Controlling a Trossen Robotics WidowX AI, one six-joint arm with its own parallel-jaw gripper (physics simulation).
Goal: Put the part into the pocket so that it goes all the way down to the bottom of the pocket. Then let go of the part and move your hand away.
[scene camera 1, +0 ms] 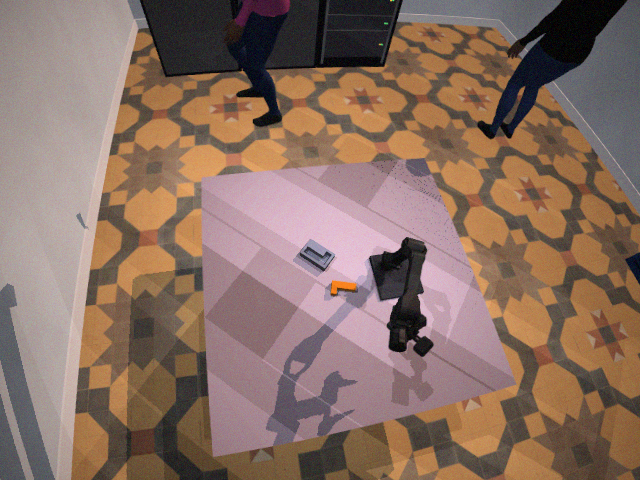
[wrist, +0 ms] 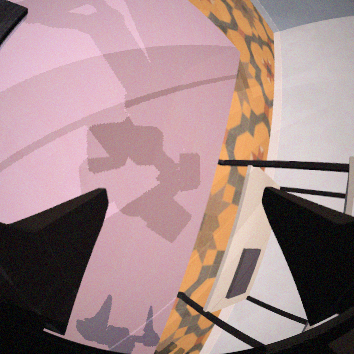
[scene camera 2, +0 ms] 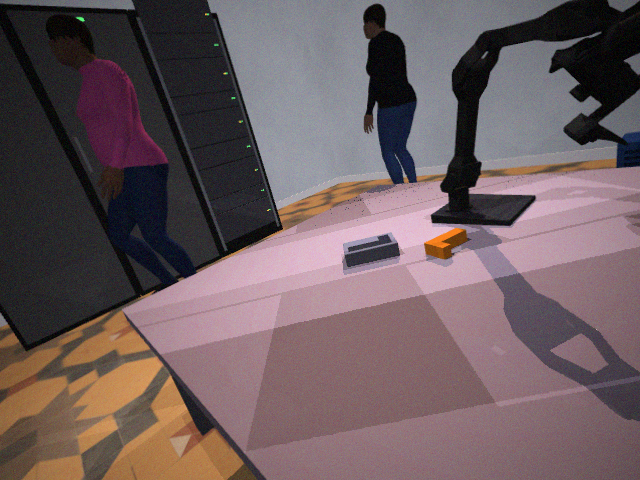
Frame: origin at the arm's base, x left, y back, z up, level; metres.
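Seen in the pictures: gripper, fingertip midpoint: (scene camera 1: 415,345) (wrist: 186,195); arm's base, origin of the base link: (scene camera 1: 386,264) (scene camera 2: 459,208).
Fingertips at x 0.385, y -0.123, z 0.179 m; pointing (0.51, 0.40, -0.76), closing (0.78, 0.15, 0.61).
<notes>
Pixels of each thing's top centre, then the offset from my fingertips to it. Level surfaces: height alone.
- orange L-shaped part, middle of its top: (scene camera 2: 450,237) (scene camera 1: 343,288) dz -0.173, dx -0.346, dy -0.118 m
- grey block, middle of its top: (scene camera 2: 368,242) (scene camera 1: 317,253) dz -0.167, dx -0.544, dy -0.168 m
- pink table, its level: dz -0.203 m
The orange L-shaped part (scene camera 1: 347,287) (scene camera 2: 444,244) lies flat on the table, between the grey block and the arm's base. The grey block (scene camera 1: 313,244) (scene camera 2: 373,254) stands a short way from it, with an L-shaped pocket open at its top; the two are apart. My gripper (scene camera 1: 411,347) (scene camera 2: 571,98) (wrist: 186,195) is open and empty, raised high over the table, on the far side of the arm's base from the block. Its two dark fingers stand wide apart in the wrist view. The part and the block do not show in the wrist view.
The arm's black base plate (scene camera 1: 387,284) (scene camera 2: 498,209) (wrist: 11,19) sits on the pink table (scene camera 1: 258,217) (scene camera 2: 330,304) (wrist: 55,65), near the part. The table's edge shows below the gripper in the wrist view. Two people and dark cabinets (scene camera 1: 199,38) (scene camera 2: 46,155) stand beyond the table.
</notes>
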